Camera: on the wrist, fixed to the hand. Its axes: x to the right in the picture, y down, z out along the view.
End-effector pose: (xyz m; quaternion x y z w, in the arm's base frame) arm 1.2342 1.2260 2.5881 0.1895 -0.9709 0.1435 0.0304
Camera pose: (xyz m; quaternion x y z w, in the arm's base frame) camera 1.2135 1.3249 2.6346 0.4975 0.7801 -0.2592 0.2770
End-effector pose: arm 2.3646 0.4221 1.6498 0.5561 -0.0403 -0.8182 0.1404
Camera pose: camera 2.4511 0.3522 1.6506 0.2415 -0.5742 -0.5594 0.5468
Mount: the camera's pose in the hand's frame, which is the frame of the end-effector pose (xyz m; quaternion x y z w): -0.0111 0.0831 -0.0731 0.1771 -0.1721 0.6785 0.6919
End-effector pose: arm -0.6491 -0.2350 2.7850 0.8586 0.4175 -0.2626 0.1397
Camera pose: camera -0.5647 -0.2595 2.8532 0.8569 -0.3642 -0.3086 0.1946
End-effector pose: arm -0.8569 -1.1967 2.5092 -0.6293 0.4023 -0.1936 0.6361
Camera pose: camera -0.9404 -1.2244 2.4412 -0.0831 0.5616 0.3347 0.7521
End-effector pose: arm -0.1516 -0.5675 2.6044 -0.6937 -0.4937 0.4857 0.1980
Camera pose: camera -0.0476 -0.5983 2.5799 0.6962 -0.1810 -0.6772 0.1547
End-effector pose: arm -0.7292 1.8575 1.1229 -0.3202 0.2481 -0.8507 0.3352
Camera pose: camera -0.7407 1.8266 1.0167 -0.1402 0.1806 -0.3500 0.9084
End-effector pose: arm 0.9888 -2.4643 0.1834 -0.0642 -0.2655 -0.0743 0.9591
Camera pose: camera 1.0306 -2.3935 0.1085 -0.0675 -0.3183 0.6574 0.6797
